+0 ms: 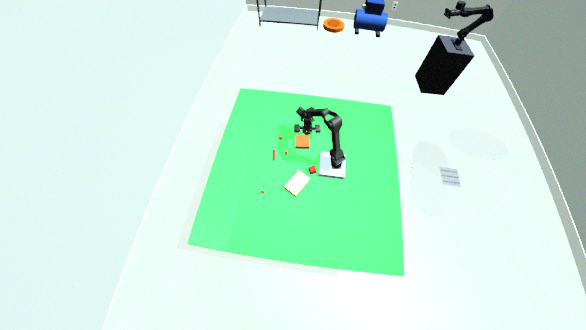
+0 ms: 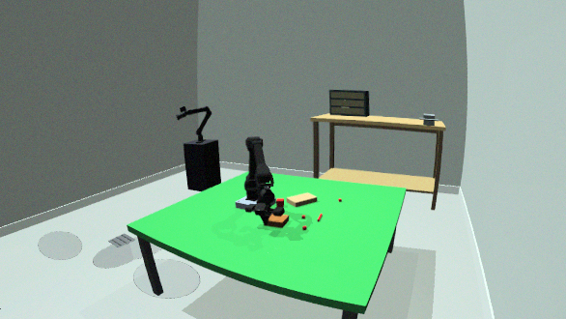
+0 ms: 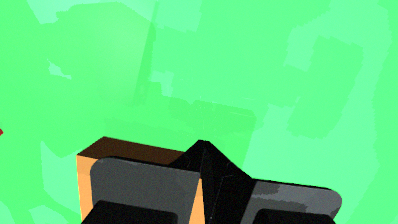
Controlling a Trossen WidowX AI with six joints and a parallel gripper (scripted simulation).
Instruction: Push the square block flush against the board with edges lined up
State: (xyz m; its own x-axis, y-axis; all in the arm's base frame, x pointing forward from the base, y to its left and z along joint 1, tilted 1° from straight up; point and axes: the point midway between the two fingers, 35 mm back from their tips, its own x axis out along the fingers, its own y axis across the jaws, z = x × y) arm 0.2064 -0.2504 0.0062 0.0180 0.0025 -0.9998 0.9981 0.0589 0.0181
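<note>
Now: gripper tip 30 mm short of the square block, 70 mm to the right of it and 10 mm below it. Round my gripper tip: red cube: 50 mm behind, 290 mm to the left, 10 mm above; board: 50 mm ahead, 390 mm to the left, 10 mm above.
</note>
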